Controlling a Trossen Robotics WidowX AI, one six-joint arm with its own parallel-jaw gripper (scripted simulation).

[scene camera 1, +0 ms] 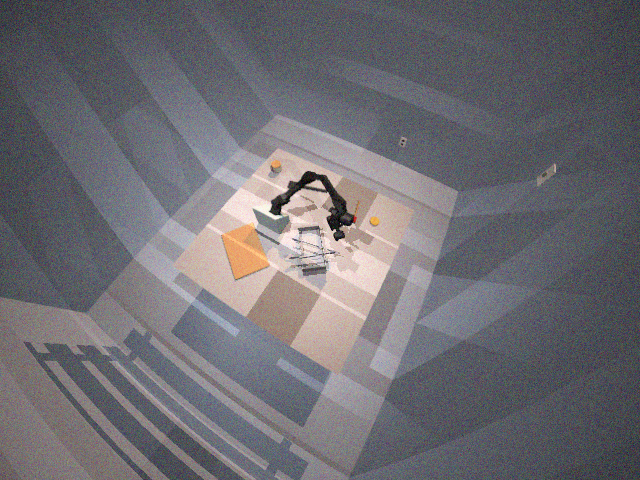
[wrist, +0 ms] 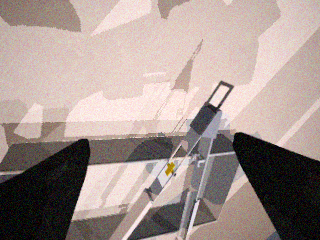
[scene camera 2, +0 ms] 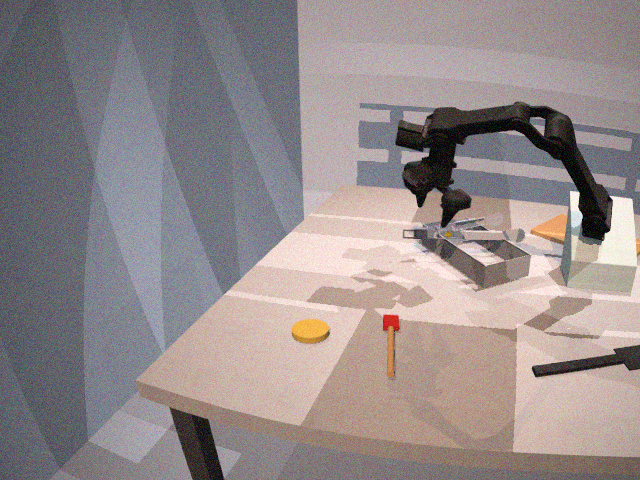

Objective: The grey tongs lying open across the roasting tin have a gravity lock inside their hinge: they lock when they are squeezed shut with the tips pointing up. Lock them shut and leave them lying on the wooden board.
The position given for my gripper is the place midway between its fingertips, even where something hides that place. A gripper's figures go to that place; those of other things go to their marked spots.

Scene:
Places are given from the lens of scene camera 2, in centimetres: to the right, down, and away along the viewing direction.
my gripper (scene camera 2: 431, 217): 25, -5, 116
yellow disc (scene camera 2: 306, 331): -2, 17, 96
metal roasting tin (scene camera 2: 487, 262): 43, 6, 124
The marked spots on the metal roasting tin and the yellow disc are 55 cm apart.

